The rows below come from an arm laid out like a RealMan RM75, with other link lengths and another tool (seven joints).
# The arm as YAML. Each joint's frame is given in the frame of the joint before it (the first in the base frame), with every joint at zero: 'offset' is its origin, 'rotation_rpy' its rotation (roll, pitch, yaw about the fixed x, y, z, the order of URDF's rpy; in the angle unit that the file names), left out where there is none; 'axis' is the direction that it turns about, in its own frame. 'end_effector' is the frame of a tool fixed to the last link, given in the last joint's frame.
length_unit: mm
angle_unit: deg
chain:
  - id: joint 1
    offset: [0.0, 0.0, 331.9]
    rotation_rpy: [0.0, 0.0, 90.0]
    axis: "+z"
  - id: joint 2
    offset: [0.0, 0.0, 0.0]
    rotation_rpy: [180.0, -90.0, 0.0]
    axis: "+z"
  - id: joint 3
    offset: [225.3, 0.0, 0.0]
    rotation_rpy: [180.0, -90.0, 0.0]
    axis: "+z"
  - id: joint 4
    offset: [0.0, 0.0, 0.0]
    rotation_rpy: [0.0, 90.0, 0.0]
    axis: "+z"
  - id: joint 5
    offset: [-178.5, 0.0, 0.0]
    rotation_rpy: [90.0, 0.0, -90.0]
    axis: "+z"
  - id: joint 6
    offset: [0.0, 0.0, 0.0]
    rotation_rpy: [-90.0, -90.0, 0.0]
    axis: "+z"
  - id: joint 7
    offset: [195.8, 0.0, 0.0]
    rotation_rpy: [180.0, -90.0, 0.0]
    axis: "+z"
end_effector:
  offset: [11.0, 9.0, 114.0]
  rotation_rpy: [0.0, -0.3, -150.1]
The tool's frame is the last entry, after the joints.
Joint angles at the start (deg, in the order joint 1, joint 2, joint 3, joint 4, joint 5, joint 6, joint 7):
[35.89 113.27 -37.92 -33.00 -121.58 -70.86 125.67]
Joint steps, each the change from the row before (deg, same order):
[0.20 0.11 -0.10 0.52 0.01 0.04 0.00]
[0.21 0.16 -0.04 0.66 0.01 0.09 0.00]
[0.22 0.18 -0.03 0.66 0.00 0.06 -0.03]
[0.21 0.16 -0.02 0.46 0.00 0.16 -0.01]
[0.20 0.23 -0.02 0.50 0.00 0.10 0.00]
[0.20 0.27 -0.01 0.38 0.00 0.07 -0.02]
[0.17 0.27 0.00 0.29 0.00 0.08 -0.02]
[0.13 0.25 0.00 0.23 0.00 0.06 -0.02]
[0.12 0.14 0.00 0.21 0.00 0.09 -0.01]
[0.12 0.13 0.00 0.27 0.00 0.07 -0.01]
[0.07 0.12 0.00 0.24 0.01 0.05 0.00]
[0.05 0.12 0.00 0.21 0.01 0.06 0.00]
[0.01 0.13 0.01 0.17 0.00 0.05 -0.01]
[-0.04 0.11 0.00 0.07 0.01 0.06 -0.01]
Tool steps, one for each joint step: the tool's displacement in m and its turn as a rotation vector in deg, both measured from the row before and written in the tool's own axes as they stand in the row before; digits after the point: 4 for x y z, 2 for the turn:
[-0.0004 0.0032 0.0021 -0.46 -0.08 0.25]
[-0.0002 0.0037 0.0025 -0.49 -0.11 0.41]
[-0.0004 0.0040 0.0026 -0.53 -0.13 0.39]
[-0.0005 0.0024 0.0022 -0.30 -0.08 0.25]
[-0.0006 0.0035 0.0026 -0.43 -0.14 0.33]
[-0.0010 0.0034 0.0026 -0.41 -0.18 0.24]
[-0.0010 0.0029 0.0023 -0.34 -0.17 0.19]
[-0.0008 0.0026 0.0020 -0.30 -0.15 0.17]
[-0.0005 0.0015 0.0014 -0.18 -0.08 0.12]
[-0.0004 0.0018 0.0014 -0.22 -0.07 0.16]
[-0.0001 0.0017 0.0012 -0.20 -0.07 0.19]
[0.0000 0.0016 0.0011 -0.17 -0.05 0.18]
[0.0002 0.0015 0.0010 -0.15 -0.04 0.18]
[0.0003 0.0009 0.0006 -0.05 -0.02 0.14]

